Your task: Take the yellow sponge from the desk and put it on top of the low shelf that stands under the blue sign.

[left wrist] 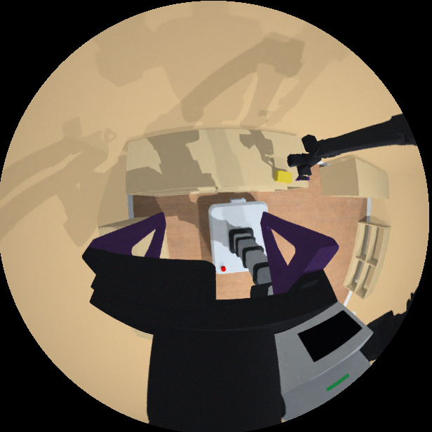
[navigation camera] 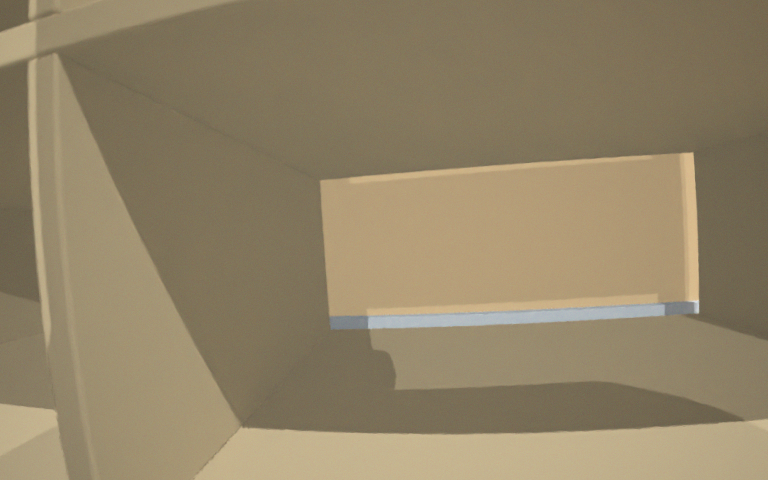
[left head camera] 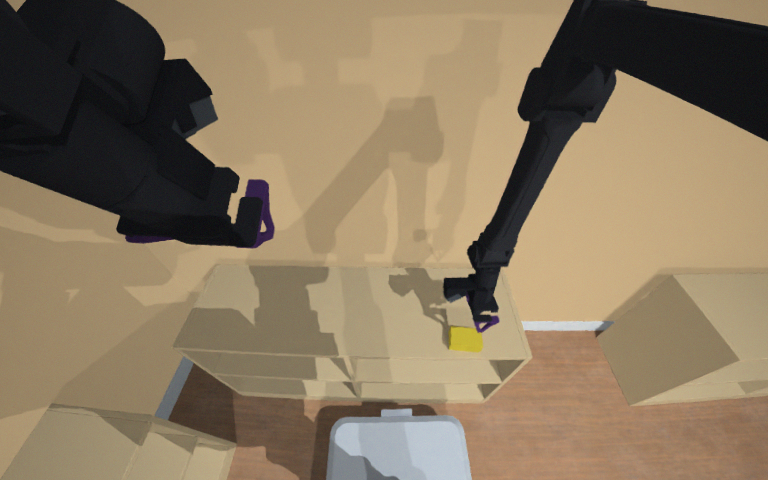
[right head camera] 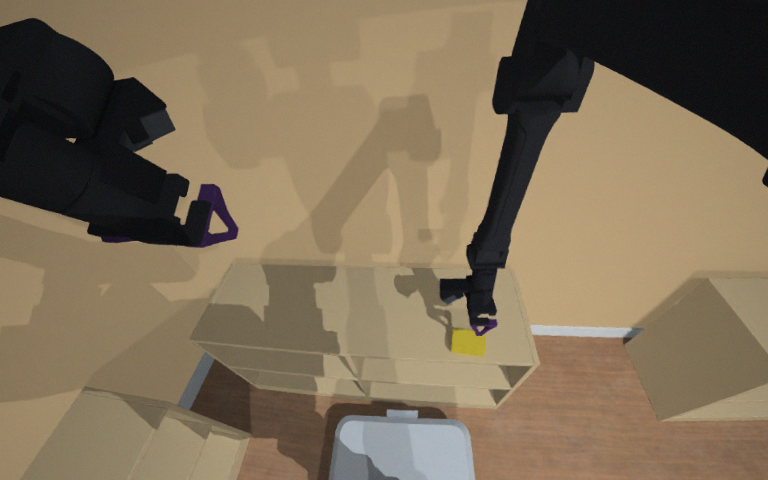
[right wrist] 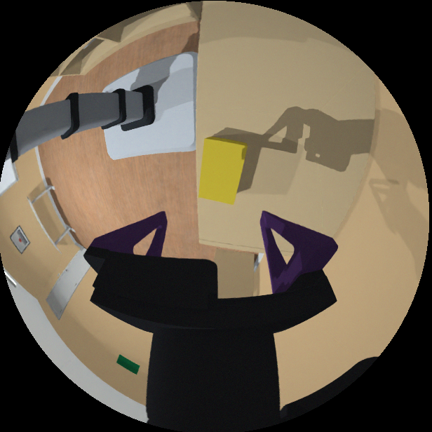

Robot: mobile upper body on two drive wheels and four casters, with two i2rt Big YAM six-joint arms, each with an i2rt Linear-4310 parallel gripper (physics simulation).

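Places are measured from the left arm's base along level axes (x ahead, y left, z up), in centimetres.
Pixels of known places: left gripper, fingertip midpoint: (left head camera: 235, 231) (right head camera: 205, 232); right gripper, fingertip midpoint: (left head camera: 475, 318) (right head camera: 475, 321).
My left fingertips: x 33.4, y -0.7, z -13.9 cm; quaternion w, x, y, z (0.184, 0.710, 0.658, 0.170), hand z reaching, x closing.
Note:
Behind a point stands the place of what it marks.
The yellow sponge (left head camera: 466, 339) {x 46.1, y -44.5, z -75.5 cm} lies flat on top of the low shelf (left head camera: 353, 310) {x 59.8, y -7.1, z -80.0 cm}, near its front right corner. It also shows in the right head view (right head camera: 469, 342) {x 46.1, y -44.8, z -75.5 cm}, the left wrist view (left wrist: 282, 176) and the right wrist view (right wrist: 221, 170). My right gripper (left head camera: 487, 323) {x 48.1, y -45.5, z -65.6 cm} is open and empty, just above and behind the sponge, apart from it; in the right wrist view its fingers (right wrist: 211, 233) stand wide with the sponge beyond them. My left gripper (left head camera: 257, 214) is open and empty, held high at the left, in front of the wall.
The robot's grey base (left head camera: 398, 447) {x 21.4, y -22.7, z -115.0 cm} stands on the wooden floor right in front of the shelf. A tan box-like cabinet (left head camera: 658, 341) {x 53.3, y -140.4, z -105.0 cm} stands at the right, another (left head camera: 141, 444) {x 17.1, y 51.4, z -81.2 cm} at the lower left. The wall runs right behind the shelf.

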